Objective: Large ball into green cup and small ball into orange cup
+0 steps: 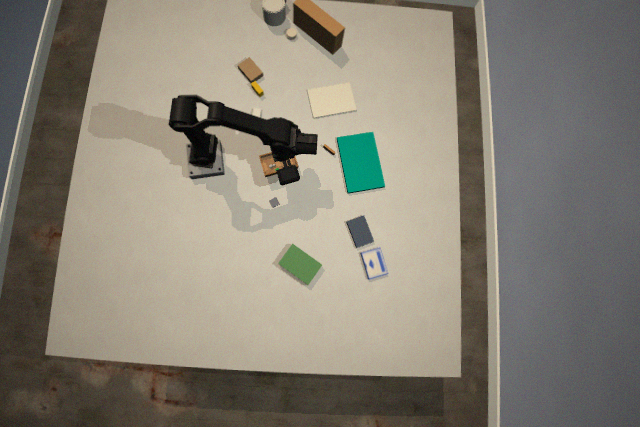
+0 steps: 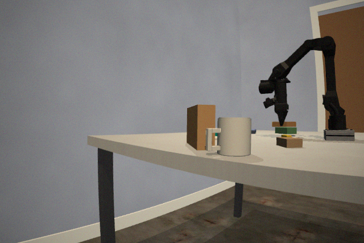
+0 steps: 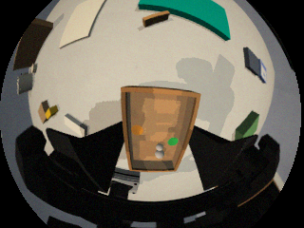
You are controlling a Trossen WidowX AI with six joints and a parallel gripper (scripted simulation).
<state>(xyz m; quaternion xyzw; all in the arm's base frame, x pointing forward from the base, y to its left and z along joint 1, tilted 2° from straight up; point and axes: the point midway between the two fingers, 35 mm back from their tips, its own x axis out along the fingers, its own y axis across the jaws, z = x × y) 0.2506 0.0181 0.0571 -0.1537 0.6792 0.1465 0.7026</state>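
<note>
Now: the wooden puzzle 30 mm below my hand, 10 mm to the right of it and 10 mm behind it. From my hand the other things lie so: yellow block (250 mm to the left, 130 mm behind, 70 mm below); teal board (250 mm ahead, 80 mm below, 50 mm to the left); grey square (130 mm to the right, 90 mm below, 10 mm behind).
</note>
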